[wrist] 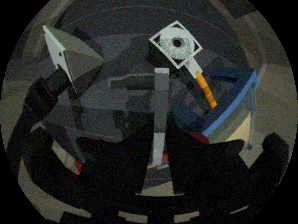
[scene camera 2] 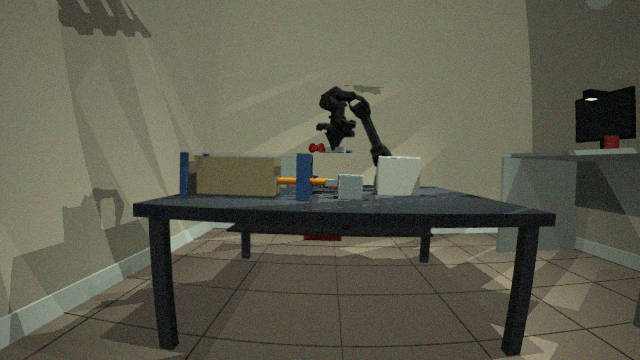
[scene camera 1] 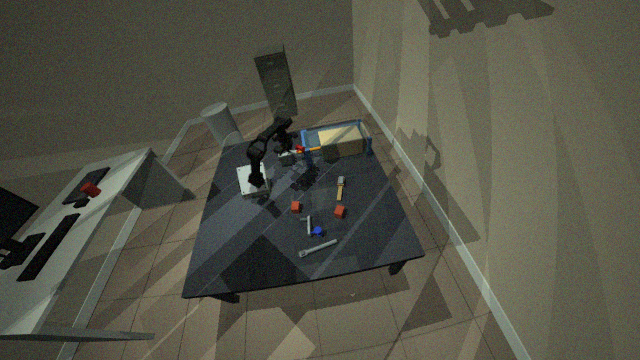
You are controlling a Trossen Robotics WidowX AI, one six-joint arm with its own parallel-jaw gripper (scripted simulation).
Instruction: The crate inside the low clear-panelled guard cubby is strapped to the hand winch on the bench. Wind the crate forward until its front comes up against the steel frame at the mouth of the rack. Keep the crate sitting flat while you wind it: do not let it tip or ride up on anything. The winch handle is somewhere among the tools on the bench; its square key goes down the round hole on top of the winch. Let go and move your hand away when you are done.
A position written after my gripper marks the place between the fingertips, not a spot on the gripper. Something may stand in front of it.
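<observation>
You'd find my gripper (scene camera 2: 334, 150), which is also my gripper (wrist: 159, 123). There's a grey winch (wrist: 161, 46), and there's a blue frame (wrist: 188, 120) too. As for the cubby (scene camera 2: 254, 175), you can also see the cubby (wrist: 240, 124), and it's there again as the cubby (scene camera 1: 352, 139).
</observation>
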